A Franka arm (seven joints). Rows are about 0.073 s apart.
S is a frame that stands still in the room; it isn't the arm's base.
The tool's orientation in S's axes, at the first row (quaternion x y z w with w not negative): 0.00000 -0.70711 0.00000 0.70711
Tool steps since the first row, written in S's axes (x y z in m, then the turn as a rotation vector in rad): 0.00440 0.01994 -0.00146 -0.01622 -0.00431 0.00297; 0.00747 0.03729 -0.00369 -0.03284 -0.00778 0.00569; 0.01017 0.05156 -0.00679 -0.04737 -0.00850 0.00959; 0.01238 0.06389 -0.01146 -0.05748 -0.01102 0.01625; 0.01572 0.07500 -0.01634 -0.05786 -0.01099 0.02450; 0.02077 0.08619 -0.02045 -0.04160 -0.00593 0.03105; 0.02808 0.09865 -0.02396 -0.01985 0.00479 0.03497; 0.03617 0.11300 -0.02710 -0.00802 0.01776 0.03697
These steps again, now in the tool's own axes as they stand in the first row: -0.00146 0.01994 -0.00440 0.00297 -0.00431 0.01622; -0.00369 0.03729 -0.00747 0.00569 -0.00778 0.03284; -0.00679 0.05156 -0.01017 0.00959 -0.00850 0.04737; -0.01146 0.06389 -0.01238 0.01625 -0.01102 0.05748; -0.01634 0.07500 -0.01572 0.02450 -0.01099 0.05786; -0.02045 0.08619 -0.02077 0.03105 -0.00593 0.04160; -0.02396 0.09865 -0.02808 0.03497 0.00479 0.01985; -0.02710 0.11300 -0.03617 0.03697 0.01776 0.00802
